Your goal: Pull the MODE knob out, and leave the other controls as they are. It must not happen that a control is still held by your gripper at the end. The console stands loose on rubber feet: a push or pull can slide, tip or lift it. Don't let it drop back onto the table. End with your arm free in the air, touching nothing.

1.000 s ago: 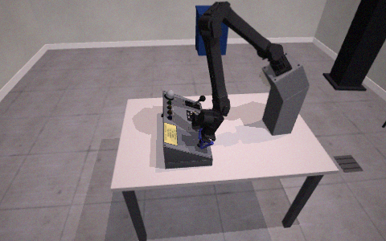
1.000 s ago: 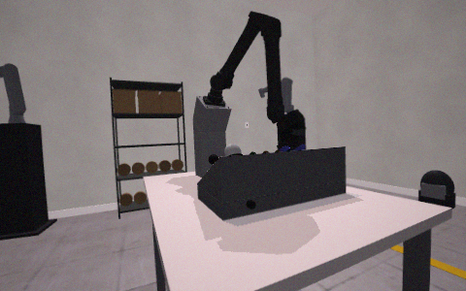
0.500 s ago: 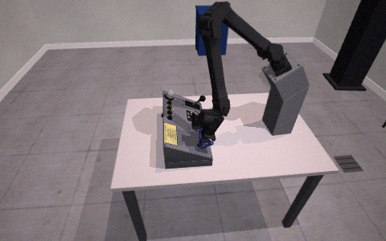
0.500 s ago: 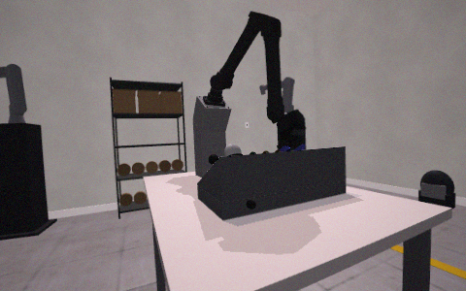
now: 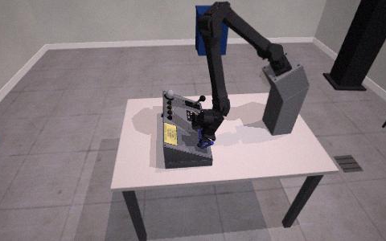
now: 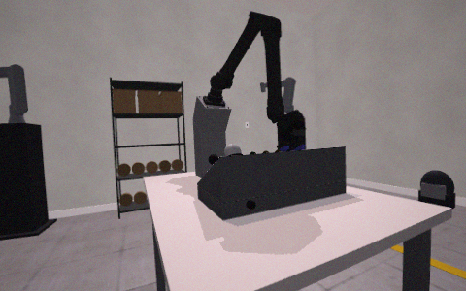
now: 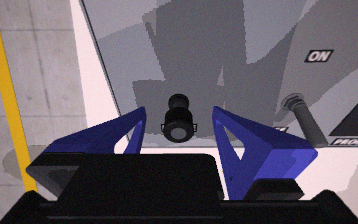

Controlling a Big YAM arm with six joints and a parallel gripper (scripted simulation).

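Right now the mode knob is right at my hand. From my hand the other things lie so: check toggle (120 mm to the right, 10 mm ahead); then black lever (360 mm to the right, 20 mm ahead, 10 mm above); then program dial (240 mm to the right, 40 mm ahead).
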